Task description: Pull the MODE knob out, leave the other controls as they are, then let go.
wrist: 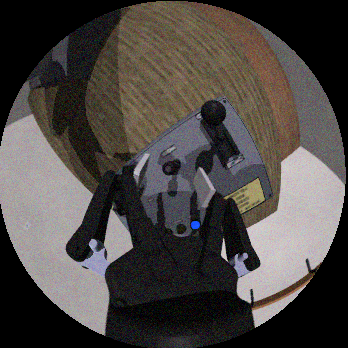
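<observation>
The MODE knob (171, 166) is a small dark round knob on the grey control panel (187, 134), below a small white label too blurred to read here. My gripper (172, 167) is open, with one pale fingertip pad to the left of the knob and the other to its right and slightly lower in the view. Both pads stand apart from the knob, and nothing is held. The fingers hide parts of the panel's left and lower areas.
A lever with a black ball (213, 112) stands in a slot at the panel's upper right. A yellow text label (252, 191) is at the right edge. A blue light (195, 225) and a dark round fitting (180, 228) lie near the gripper's base. The panel rests on a wooden surface (165, 65).
</observation>
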